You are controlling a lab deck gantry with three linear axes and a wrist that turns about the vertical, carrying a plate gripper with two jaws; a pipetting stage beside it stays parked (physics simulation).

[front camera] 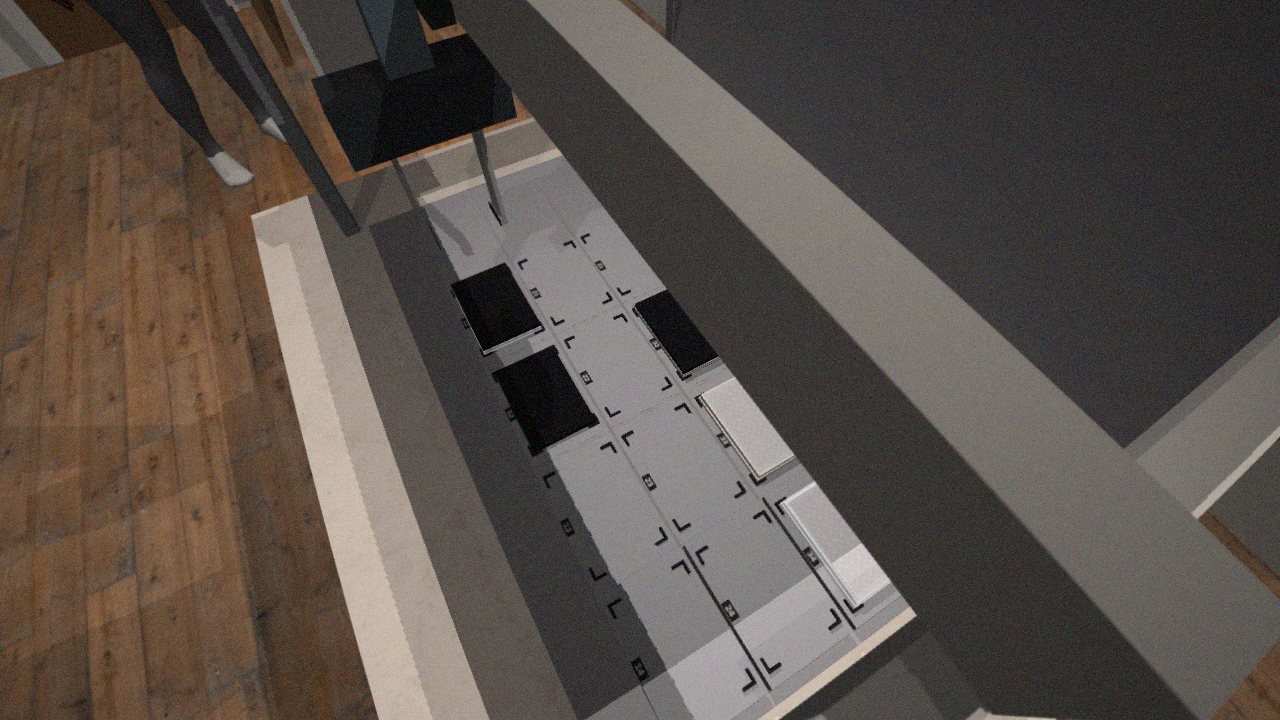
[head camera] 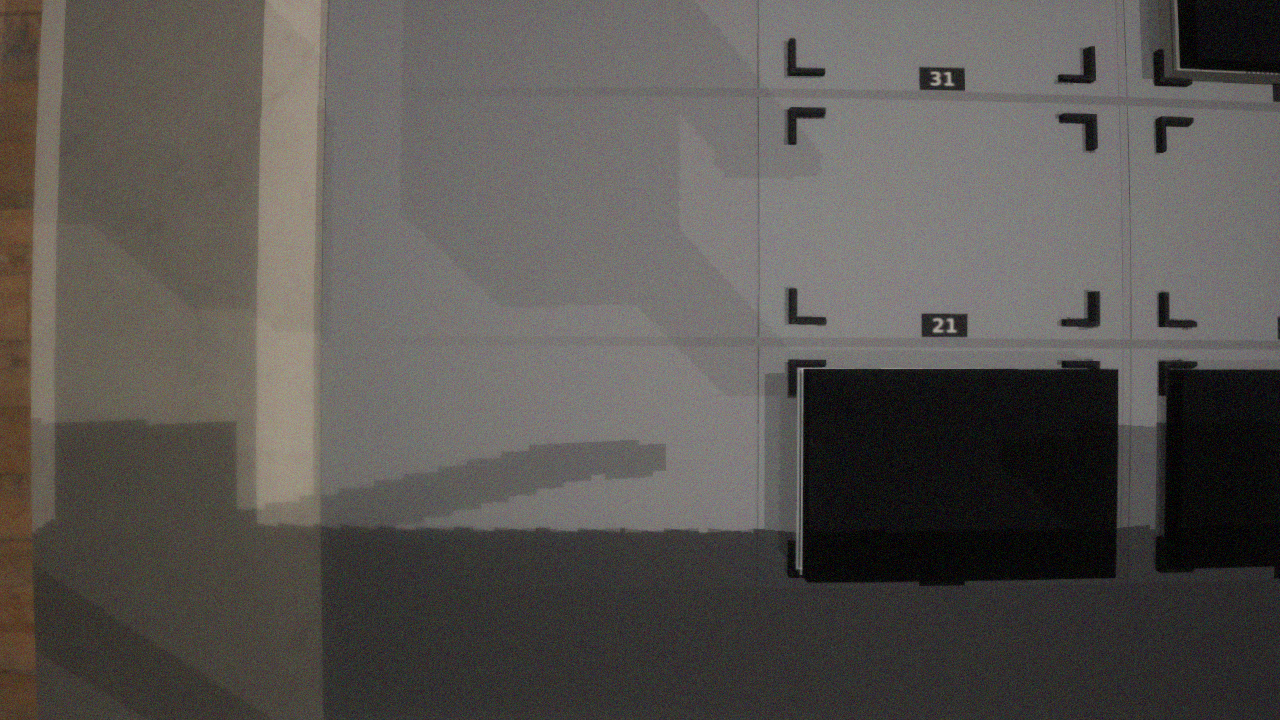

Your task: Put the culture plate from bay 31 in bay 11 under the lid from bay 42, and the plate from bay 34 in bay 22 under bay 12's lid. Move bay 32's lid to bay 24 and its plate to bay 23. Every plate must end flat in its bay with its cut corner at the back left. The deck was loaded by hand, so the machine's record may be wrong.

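Frame: origin at the robot's base, x ahead, y left, z up, level; centimetres.
Seen in the pictures: gripper, fingertip midpoint: point(front camera: 466, 228); robot's base at its link origin: point(front camera: 453, 291) point(head camera: 794, 568).
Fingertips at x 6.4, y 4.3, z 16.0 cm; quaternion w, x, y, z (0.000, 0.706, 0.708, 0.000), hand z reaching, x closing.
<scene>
Pixels of each thing's top centre, then the offset from my fingertips to it.
- black-topped plate at its top centre: point(front camera: 685, 323) dx +16.4, dy +21.4, dz -14.3 cm
- clear-rimmed pale plate at its top centre: point(front camera: 848, 531) dx +49.2, dy +21.4, dz -13.1 cm
- white plate at its top centre: point(front camera: 756, 418) dx +32.8, dy +21.4, dz -14.6 cm
A black lid point(front camera: 496, 308) point(head camera: 957, 474) lies level in bay 11 with a pale plate edge showing beneath it. A black lid point(front camera: 546, 398) point(head camera: 1235, 465) lies in bay 12. A black-topped plate point(front camera: 675, 331) point(head camera: 1235, 31) with a pale rim is in bay 32. A clear-rimmed pale plate point(front camera: 832, 537) is in bay 34. Bays 31, 21, 22, 23 and 24 show no plate. Bay 42 is hidden behind the beam. My gripper point(front camera: 468, 231) is open and empty, raised over the deck's far end, past bay 11; its jaws do not show in the head view.
A white plate point(front camera: 747, 425) is in bay 33, between the plates of bays 32 and 34. A broad grey gantry beam point(front camera: 716, 232) crosses the front view and hides the back row. A dark slanted bar point(front camera: 295, 134) stands left of the gripper. Black corner brackets mark the bays.
</scene>
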